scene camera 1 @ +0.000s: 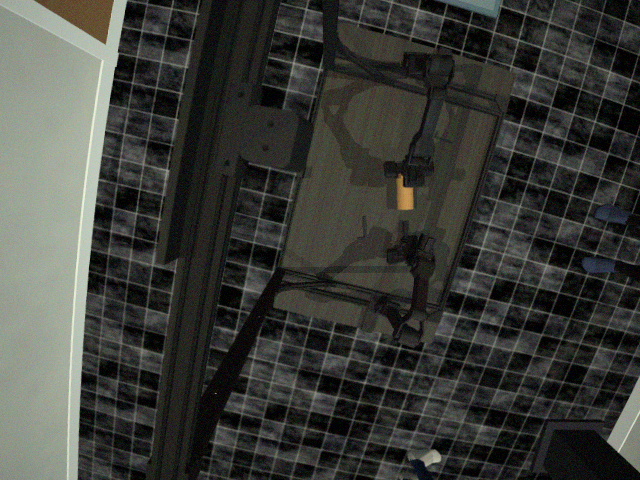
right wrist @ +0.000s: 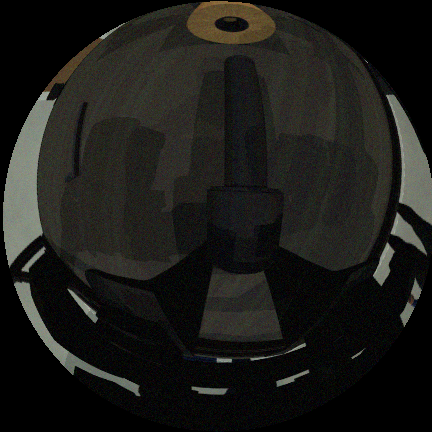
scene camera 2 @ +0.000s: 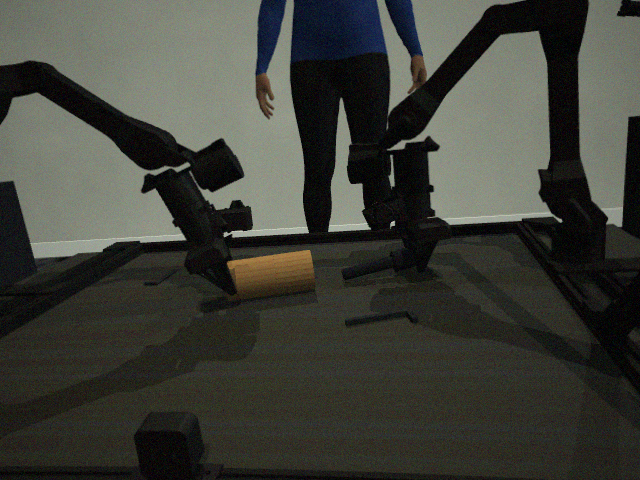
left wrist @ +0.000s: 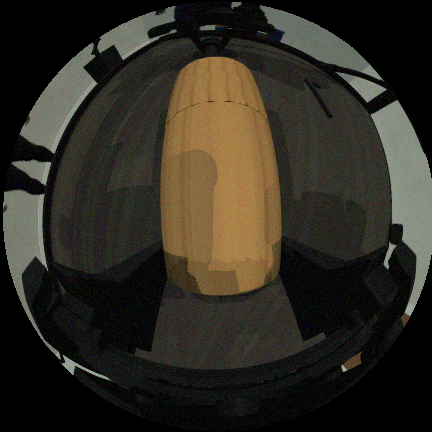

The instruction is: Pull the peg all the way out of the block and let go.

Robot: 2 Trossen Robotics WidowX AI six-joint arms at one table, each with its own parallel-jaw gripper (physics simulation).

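Places are measured from the left arm's base along level axes (x ahead, y down, z left), in metres.
Pixels of known places: left gripper, fingertip midpoint: (scene camera 2: pixel 234 287) (left wrist: pixel 220 241); right gripper, fingertip midpoint: (scene camera 1: pixel 404 251) (right wrist: pixel 236 245) (scene camera 2: pixel 417 269); left arm's base at its link origin: (scene camera 1: pixel 409 67); right arm's base at its link origin: (scene camera 1: pixel 382 303) (scene camera 2: pixel 579 261).
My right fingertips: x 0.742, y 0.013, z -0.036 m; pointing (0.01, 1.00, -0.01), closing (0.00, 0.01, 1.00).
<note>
For each thing: its middle in the pictures, then the offset to it from my right fingertips.
- block at the middle of its body: (left wrist: pixel 217 147) (scene camera 2: pixel 269 275) (scene camera 1: pixel 404 191) dx -0.256, dy -0.027, dz -0.002 m
- peg at the middle of its body: (right wrist: pixel 245 134) (left wrist: pixel 210 53) (scene camera 2: pixel 378 265) (scene camera 1: pixel 405 236) dx -0.069, dy -0.016, dz +0.001 m
- thin dark bent rod at the middle of its body: (right wrist: pixel 71 140) (scene camera 2: pixel 381 320) (left wrist: pixel 322 97) (scene camera 1: pixel 361 227) dx -0.111, dy +0.003, dz -0.180 m
The block (scene camera 1: pixel 405 195) (scene camera 2: pixel 273 274) (left wrist: pixel 220 175) is a light wooden cylinder lying lengthwise. Its round hole shows in the right wrist view, in the block's end face (right wrist: pixel 200 25). My left gripper (scene camera 2: pixel 230 283) (left wrist: pixel 220 241) is shut on the block near its far end from the peg; in scene camera 1 its fingertips are hidden. The peg (scene camera 1: pixel 404 227) (scene camera 2: pixel 369 268) (right wrist: pixel 245 120) is a dark rod with a thicker head. It is fully out of the block, with a gap between its tip and the hole. My right gripper (scene camera 2: pixel 413 262) (right wrist: pixel 236 245) is shut on the peg's head.
A thin dark bent rod (scene camera 1: pixel 363 226) (scene camera 2: pixel 379 317) (left wrist: pixel 318 97) (right wrist: pixel 77 140) lies on the table beside the peg. A dark frame (scene camera 2: pixel 330 237) edges the table. A dark box (scene camera 2: pixel 168 439) stands at the near edge. A person (scene camera 2: pixel 338 31) stands behind the table.
</note>
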